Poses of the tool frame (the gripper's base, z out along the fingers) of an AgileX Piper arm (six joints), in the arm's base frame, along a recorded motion.
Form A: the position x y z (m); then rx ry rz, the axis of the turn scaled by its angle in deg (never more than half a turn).
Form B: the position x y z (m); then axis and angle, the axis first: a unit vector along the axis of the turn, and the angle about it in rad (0 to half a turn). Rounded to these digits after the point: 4 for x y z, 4 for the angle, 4 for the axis.
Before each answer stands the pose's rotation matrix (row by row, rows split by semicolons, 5 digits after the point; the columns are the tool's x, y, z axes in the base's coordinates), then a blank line. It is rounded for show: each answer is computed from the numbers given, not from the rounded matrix.
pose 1, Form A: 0.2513 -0.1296 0.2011 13.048 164.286 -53.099
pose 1, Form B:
-0.98154 0.17909 0.06717; 0.10590 0.80126 -0.58887; -0.15928 -0.57088 -0.80543

0.2513 -0.1296 0.2011 0.0754 0.9488 -0.3067 3.0220
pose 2, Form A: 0.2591 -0.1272 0.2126 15.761 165.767 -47.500
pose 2, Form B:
-0.97637 0.20634 0.06430; 0.14097 0.83353 -0.53419; -0.16382 -0.51250 -0.84291

0.2591 -0.1272 0.2126 0.0910 0.9573 -0.2743 3.0222
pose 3, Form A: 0.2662 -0.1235 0.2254 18.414 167.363 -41.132
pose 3, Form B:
-0.97072 0.23206 0.06200; 0.17689 0.86525 -0.46910; -0.16251 -0.44440 -0.88097

0.2662 -0.1235 0.2254 0.1062 0.9656 -0.2373 3.0251
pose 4, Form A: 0.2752 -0.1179 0.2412 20.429 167.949 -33.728
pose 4, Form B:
-0.96356 0.25505 0.08069; 0.20412 0.89595 -0.39446; -0.17291 -0.36362 -0.91536

0.2752 -0.1179 0.2412 0.1184 0.9735 -0.1955 3.0110
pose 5, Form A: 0.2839 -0.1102 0.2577 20.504 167.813 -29.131
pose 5, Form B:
-0.96074 0.25751 0.10333; 0.20762 0.91423 -0.34797; -0.18407 -0.31285 -0.93179

0.2839 -0.1102 0.2577 0.1195 0.9782 -0.1698 2.9942
